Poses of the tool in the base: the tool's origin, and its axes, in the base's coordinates. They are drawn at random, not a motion.
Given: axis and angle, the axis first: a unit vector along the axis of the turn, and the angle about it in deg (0 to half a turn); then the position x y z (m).
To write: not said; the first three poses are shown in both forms.
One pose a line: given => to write
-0.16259 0.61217 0.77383 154.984 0.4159 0.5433 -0.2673 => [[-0.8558 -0.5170 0.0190 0.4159], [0.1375 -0.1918 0.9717 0.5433], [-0.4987 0.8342 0.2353 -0.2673], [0 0 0 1]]
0.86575 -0.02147 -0.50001 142.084 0.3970 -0.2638 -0.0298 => [[0.5519 0.2740 -0.7876 0.3970], [-0.3405 -0.7881 -0.5128 -0.2638], [-0.7612 0.5512 -0.3417 -0.0298], [0 0 0 1]]
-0.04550 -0.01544 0.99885 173.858 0.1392 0.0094 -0.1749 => [[-0.9901 -0.1055 -0.0923 0.1392], [0.1083 -0.9938 -0.0259 0.0094], [-0.0890 -0.0356 0.9954 -0.1749], [0 0 0 1]]
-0.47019 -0.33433 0.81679 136.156 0.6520 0.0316 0.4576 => [[-0.3407 -0.2952 -0.8926 0.6520], [0.8364 -0.5288 -0.1443 0.0316], [-0.4294 -0.7957 0.4271 0.4576], [0 0 0 1]]
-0.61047 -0.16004 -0.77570 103.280 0.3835 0.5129 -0.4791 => [[0.2286 0.8751 0.4266 0.3835], [-0.6348 -0.1982 0.7468 0.5129], [0.7381 -0.4415 0.5102 -0.4791], [0 0 0 1]]
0.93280 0.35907 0.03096 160.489 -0.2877 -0.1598 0.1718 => [[0.7477 0.6403 0.1760 -0.2877], [0.6610 -0.6921 -0.2899 -0.1598], [-0.0638 0.3331 -0.9407 0.1718], [0 0 0 1]]
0.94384 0.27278 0.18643 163.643 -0.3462 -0.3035 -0.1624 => [[0.7861 0.4520 0.4216 -0.3462], [0.5570 -0.8137 -0.1662 -0.3035], [0.2680 0.3655 -0.8914 -0.1624], [0 0 0 1]]
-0.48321 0.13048 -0.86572 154.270 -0.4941 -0.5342 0.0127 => [[-0.4570 0.2560 0.8518 -0.4941], [-0.4957 -0.8685 -0.0049 -0.5342], [0.7385 -0.4245 0.5238 0.0127], [0 0 0 1]]
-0.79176 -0.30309 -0.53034 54.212 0.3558 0.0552 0.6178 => [[0.8451 0.5298 -0.0715 0.3558], [-0.3306 0.6229 0.7090 0.0552], [0.4202 -0.5755 0.7016 0.6178], [0 0 0 1]]
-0.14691 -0.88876 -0.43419 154.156 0.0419 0.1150 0.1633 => [[-0.8590 0.4374 -0.2662 0.0419], [0.0588 0.6008 0.7972 0.1150], [0.5086 0.6691 -0.5418 0.1633], [0 0 0 1]]
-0.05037 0.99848 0.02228 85.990 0.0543 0.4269 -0.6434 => [[0.0723 -0.0690 0.9950 0.0543], [-0.0246 0.9972 0.0709 0.4269], [-0.9971 -0.0296 0.0704 -0.6434], [0 0 0 1]]
